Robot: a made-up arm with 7 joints. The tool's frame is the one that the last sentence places.
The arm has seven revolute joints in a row. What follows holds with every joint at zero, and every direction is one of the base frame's.
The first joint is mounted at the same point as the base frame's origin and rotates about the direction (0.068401, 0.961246, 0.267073).
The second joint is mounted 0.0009 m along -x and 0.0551 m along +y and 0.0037 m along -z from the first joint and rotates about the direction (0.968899, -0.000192, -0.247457).
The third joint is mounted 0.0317 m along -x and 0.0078 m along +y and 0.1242 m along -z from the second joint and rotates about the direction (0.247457, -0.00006, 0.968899).
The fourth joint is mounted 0.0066 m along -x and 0.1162 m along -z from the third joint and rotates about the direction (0.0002, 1, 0.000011).
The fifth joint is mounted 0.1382 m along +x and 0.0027 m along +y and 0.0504 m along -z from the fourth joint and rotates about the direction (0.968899, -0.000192, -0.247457).
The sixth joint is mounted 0.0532 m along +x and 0.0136 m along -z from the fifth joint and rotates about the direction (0.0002, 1, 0.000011).
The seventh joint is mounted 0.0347 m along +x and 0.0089 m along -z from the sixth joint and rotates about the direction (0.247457, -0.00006, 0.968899).
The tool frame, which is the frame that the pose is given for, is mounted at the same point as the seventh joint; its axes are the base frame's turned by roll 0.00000, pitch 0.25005 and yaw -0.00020 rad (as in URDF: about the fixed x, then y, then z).
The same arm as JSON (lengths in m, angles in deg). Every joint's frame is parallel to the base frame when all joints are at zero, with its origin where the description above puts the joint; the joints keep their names.
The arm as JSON. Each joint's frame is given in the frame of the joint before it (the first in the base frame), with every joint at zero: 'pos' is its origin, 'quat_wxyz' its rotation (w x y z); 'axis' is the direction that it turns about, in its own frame. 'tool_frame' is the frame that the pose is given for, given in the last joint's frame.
{
  "length_unit": "m",
  "angle_unit": "deg",
  "joints": [
    {
      "joint": "joint 1",
      "pos": [
        0.0,
        0.0,
        0.0
      ],
      "quat_wxyz": [
        1.0,
        0.0,
        0.0,
        0.0
      ],
      "axis": [
        0.068403,
        0.961235,
        0.26711
      ]
    },
    {
      "joint": "joint 2",
      "pos": [
        -0.0009,
        0.0551,
        -0.0037
      ],
      "quat_wxyz": [
        1.0,
        0.0,
        0.0,
        0.0
      ],
      "axis": [
        0.968889,
        -0.0002,
        -0.247497
      ]
    },
    {
      "joint": "joint 3",
      "pos": [
        -0.0317,
        0.0078,
        -0.1242
      ],
      "quat_wxyz": [
        1.0,
        0.0,
        0.0,
        0.0
      ],
      "axis": [
        0.247497,
        -0.0001,
        0.968889
      ]
    },
    {
      "joint": "joint 4",
      "pos": [
        -0.0066,
        0.0,
        -0.1162
      ],
      "quat_wxyz": [
        1.0,
        0.0,
        0.0,
        0.0
      ],
      "axis": [
        0.0002,
        1.0,
        0.0
      ]
    },
    {
      "joint": "joint 5",
      "pos": [
        0.1382,
        0.0027,
        -0.0504
      ],
      "quat_wxyz": [
        1.0,
        0.0,
        0.0,
        0.0
      ],
      "axis": [
        0.968889,
        -0.0002,
        -0.247497
      ]
    },
    {
      "joint": "joint 6",
      "pos": [
        0.0532,
        0.0,
        -0.0136
      ],
      "quat_wxyz": [
        1.0,
        0.0,
        0.0,
        0.0
      ],
      "axis": [
        0.0002,
        1.0,
        0.0
      ]
    },
    {
      "joint": "joint 7",
      "pos": [
        0.0347,
        0.0,
        -0.0089
      ],
      "quat_wxyz": [
        1.0,
        0.0,
        0.0,
        0.0
      ],
      "axis": [
        0.247497,
        -0.0001,
        0.968889
      ]
    }
  ],
  "tool_frame": {
    "pos": [
      0.0,
      0.0,
      0.0
    ],
    "quat_wxyz": [
      0.992195,
      0.000012,
      0.1247,
      -0.000099
    ]
  }
}

